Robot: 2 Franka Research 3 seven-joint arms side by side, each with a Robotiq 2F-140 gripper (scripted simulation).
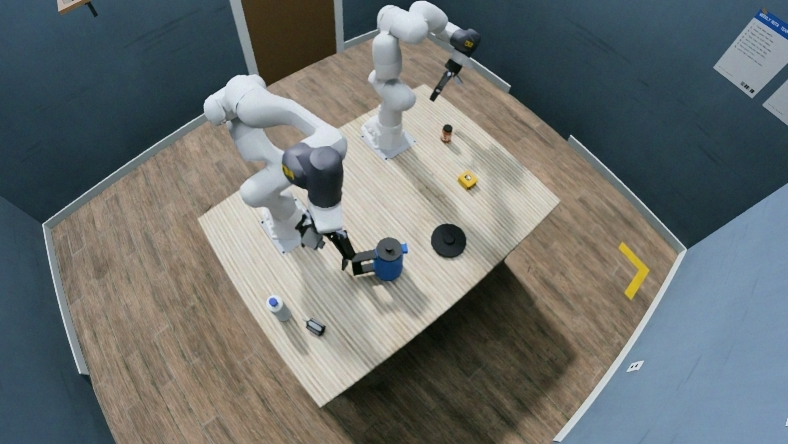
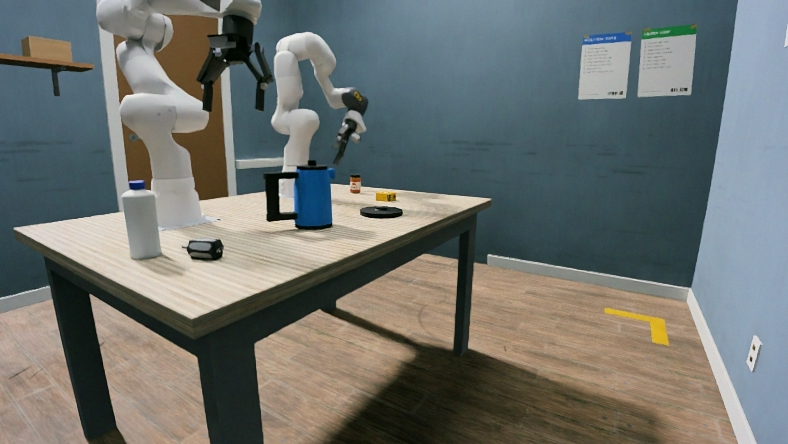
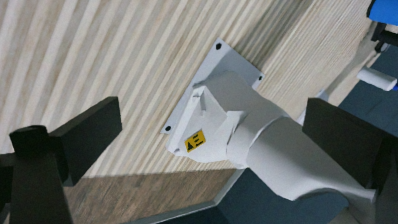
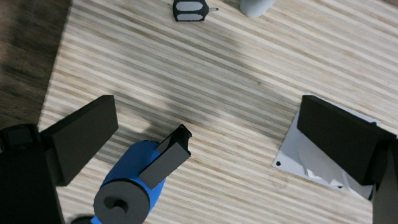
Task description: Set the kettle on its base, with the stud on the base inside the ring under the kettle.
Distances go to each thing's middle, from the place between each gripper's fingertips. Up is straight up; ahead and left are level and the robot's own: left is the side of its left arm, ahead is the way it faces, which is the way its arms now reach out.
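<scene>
My left gripper is 76 cm to the left of the blue kettle [image 2: 312, 188], and it's 8 cm above the kettle and 34 cm short of it. Counting from that left hand, the round black base [image 1: 448, 240] is 47 cm ahead, 47 cm to the right and 17 cm below. The white bottle [image 2: 139, 205] is 115 cm to the right of my left hand, 19 cm ahead of it and 10 cm below it, and the small dark object [image 2: 199, 248] is 31 cm ahead of that hand, 110 cm to the right of it and 16 cm below it.
With my right gripper [image 2: 232, 110], it's 24 cm above the blue kettle, 17 cm to the right of it and 7 cm short of it. From my right hand, you'd find the small dark object 17 cm to the right, 4 cm ahead and 31 cm below, and the white bottle 22 cm to the right, 8 cm behind and 26 cm below. The round black base is 46 cm to the left of my right hand, 20 cm ahead of it and 32 cm below it.
</scene>
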